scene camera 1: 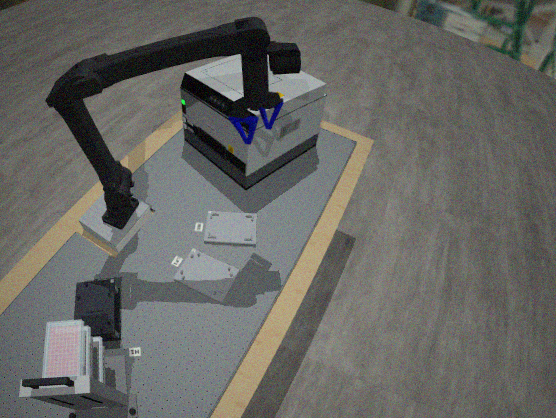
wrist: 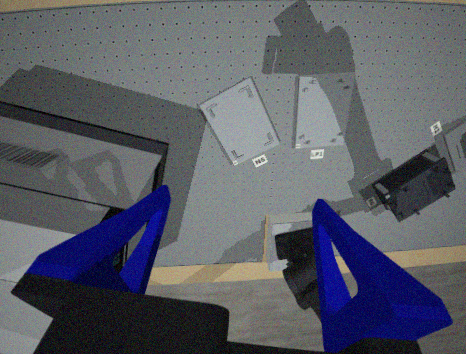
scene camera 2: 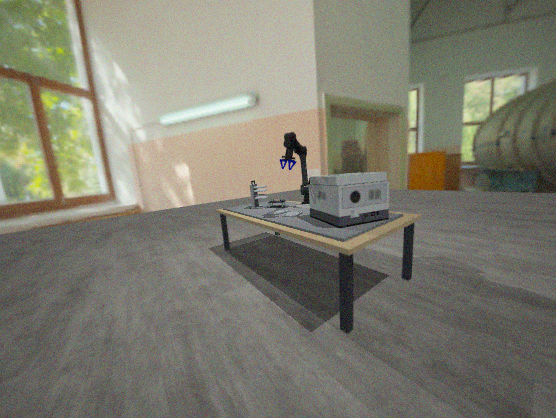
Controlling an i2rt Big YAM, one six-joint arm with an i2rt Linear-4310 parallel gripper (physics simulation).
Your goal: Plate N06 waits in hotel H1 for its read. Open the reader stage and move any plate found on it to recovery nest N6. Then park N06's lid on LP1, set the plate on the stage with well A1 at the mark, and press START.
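Where they show: gripper, between the fingertips: (scene camera 1: 258, 136) (wrist: 240, 198) (scene camera 2: 286, 169); arm's base, origin of its link: (scene camera 1: 121, 211) (wrist: 295, 242) (scene camera 2: 308, 203).
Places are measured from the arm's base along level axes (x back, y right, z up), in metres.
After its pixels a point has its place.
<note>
The grey-white reader (scene camera 1: 300, 145) @[x -0.480, y -0.525, z 0.020 m] (scene camera 2: 330, 200) @[x -0.489, y -0.544, z 0.122 m] (wrist: 90, 190) @[x -0.380, y -0.331, z 0.192 m] stands at the table's far end, with a green light on its front; no stage shows sticking out of it. My gripper (scene camera 1: 259, 135) @[x -0.426, y -0.122, z 0.340 m] (scene camera 2: 288, 168) @[x -0.426, y -0.122, z 0.340 m] (wrist: 240, 198) @[x -0.426, y -0.122, z 0.340 m] is open and empty, pointing down near the reader's front edge in scene camera 1. Nest N6 (scene camera 1: 231, 227) @[x -0.365, y -0.098, z -0.027 m] (wrist: 240, 120) @[x -0.375, y -0.100, z -0.026 m] and pad LP1 (scene camera 1: 200, 267) @[x -0.331, y 0.072, z -0.029 m] (wrist: 312, 110) @[x -0.366, y 0.061, z -0.028 m] carry no plate or lid. The hotel (scene camera 1: 100, 392) @[x -0.308, y 0.518, z 0.155 m] (scene camera 2: 254, 195) @[x -0.276, y 0.504, z 0.101 m] by the H1 label holds stacked plates, the top one (scene camera 1: 64, 347) @[x -0.207, y 0.472, z 0.195 m] pink; which is N06 I cannot tell. START cannot be made out.
A black stand (scene camera 1: 97, 307) @[x -0.128, y 0.327, z 0.022 m] (wrist: 420, 187) @[x -0.135, y 0.324, z 0.022 m], labelled RG in the wrist view, lies between the hotel and the arm's base (scene camera 1: 115, 227) @[x -0.016, y 0.061, z -0.003 m]. The arm reaches over the table from its long edge. A wooden rim (scene camera 1: 295, 285) @[x -0.612, y 0.019, z -0.051 m] borders the table.
</note>
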